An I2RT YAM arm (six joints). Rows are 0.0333 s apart.
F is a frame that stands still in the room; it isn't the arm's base.
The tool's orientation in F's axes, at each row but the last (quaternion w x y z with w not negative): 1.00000 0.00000 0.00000 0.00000; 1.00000 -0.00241 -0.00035 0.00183; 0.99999 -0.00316 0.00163 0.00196; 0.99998 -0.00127 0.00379 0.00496; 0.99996 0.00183 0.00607 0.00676; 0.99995 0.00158 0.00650 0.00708; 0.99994 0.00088 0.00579 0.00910; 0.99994 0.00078 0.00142 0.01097; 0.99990 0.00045 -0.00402 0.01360; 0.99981 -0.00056 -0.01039 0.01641; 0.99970 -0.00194 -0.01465 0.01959; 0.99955 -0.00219 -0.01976 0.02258
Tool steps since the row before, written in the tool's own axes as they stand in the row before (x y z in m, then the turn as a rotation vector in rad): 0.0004 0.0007 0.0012 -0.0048 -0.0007 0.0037; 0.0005 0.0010 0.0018 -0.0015 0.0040 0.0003; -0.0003 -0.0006 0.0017 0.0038 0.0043 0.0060; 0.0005 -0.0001 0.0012 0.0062 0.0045 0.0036; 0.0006 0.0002 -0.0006 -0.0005 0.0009 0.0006; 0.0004 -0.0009 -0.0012 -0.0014 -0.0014 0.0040; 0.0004 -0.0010 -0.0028 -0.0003 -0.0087 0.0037; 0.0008 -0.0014 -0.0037 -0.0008 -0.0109 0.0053; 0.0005 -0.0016 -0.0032 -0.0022 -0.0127 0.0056; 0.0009 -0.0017 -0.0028 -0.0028 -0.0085 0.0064; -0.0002 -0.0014 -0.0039 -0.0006 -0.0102 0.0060; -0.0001 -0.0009 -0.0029 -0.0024 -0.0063 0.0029
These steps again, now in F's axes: 0.0004 0.0007 0.0012 -0.0048 -0.0007 0.0037; 0.0005 0.0010 0.0018 -0.0015 0.0040 0.0003; -0.0003 -0.0006 0.0017 0.0038 0.0044 0.0060; 0.0005 -0.0001 0.0012 0.0062 0.0046 0.0035; 0.0006 0.0002 -0.0006 -0.0005 0.0009 0.0006; 0.0004 -0.0009 -0.0012 -0.0013 -0.0014 0.0040; 0.0004 -0.0010 -0.0028 -0.0001 -0.0087 0.0037; 0.0008 -0.0014 -0.0037 -0.0005 -0.0109 0.0053; 0.0006 -0.0016 -0.0032 -0.0019 -0.0128 0.0056; 0.0010 -0.0017 -0.0028 -0.0027 -0.0086 0.0064; 0.0000 -0.0014 -0.0039 -0.0004 -0.0102 0.0060; 0.0001 -0.0009 -0.0029 -0.0022 -0.0064 0.0028
